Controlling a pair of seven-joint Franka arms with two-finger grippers.
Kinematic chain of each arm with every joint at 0, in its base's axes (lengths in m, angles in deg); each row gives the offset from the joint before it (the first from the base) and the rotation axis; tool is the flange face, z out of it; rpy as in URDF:
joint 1: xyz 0 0 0.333 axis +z
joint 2: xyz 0 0 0 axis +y
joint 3: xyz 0 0 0.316 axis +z
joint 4: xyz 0.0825 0 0 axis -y
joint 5: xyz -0.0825 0 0.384 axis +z
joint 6: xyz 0 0 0 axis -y
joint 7: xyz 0.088 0 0 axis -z
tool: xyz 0 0 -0.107 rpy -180 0 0
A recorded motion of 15 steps. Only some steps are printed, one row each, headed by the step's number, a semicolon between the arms.
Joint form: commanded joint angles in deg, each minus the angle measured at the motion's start. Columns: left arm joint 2, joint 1, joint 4, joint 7, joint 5, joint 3, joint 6; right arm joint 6, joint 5, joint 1, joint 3, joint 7, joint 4, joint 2.
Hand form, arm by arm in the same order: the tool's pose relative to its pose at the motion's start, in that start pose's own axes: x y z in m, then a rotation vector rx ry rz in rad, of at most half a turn. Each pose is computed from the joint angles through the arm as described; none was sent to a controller.
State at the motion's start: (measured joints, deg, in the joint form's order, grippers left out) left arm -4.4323 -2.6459 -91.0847 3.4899 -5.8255 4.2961 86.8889; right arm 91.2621 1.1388 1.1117 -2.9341 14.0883 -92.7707 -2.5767
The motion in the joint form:
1: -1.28 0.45 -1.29 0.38 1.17 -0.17 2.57; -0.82 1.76 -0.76 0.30 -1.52 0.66 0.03
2: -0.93 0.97 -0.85 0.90 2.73 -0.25 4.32; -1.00 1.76 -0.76 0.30 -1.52 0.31 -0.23
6: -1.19 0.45 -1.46 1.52 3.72 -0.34 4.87; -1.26 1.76 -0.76 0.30 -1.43 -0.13 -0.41
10: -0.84 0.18 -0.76 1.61 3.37 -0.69 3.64; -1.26 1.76 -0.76 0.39 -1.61 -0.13 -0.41
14: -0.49 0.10 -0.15 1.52 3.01 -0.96 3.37; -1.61 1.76 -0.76 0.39 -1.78 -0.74 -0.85
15: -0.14 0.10 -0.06 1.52 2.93 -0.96 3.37; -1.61 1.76 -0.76 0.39 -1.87 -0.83 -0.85
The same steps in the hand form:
1: -0.0028 -0.0048 -0.0055 0.0220 0.0438 0.0012; -0.0008 0.0011 -0.0041 0.0288 -0.0099 -0.0184
2: 0.0018 -0.0118 -0.0094 0.0526 0.0744 0.0025; -0.0025 0.0016 -0.0034 0.0279 -0.0146 -0.0184
6: 0.0016 -0.0082 -0.0071 0.0698 0.0754 0.0236; -0.0041 0.0021 -0.0011 0.0260 -0.0235 -0.0168
10: 0.0018 -0.0015 -0.0070 0.0631 0.0597 0.0358; -0.0043 0.0012 -0.0010 0.0260 -0.0235 -0.0215
14: 0.0034 0.0027 -0.0079 0.0574 0.0595 0.0406; -0.0074 0.0021 0.0003 0.0243 -0.0323 -0.0245
15: 0.0054 0.0026 -0.0054 0.0560 0.0551 0.0403; -0.0074 0.0021 0.0011 0.0240 -0.0338 -0.0260

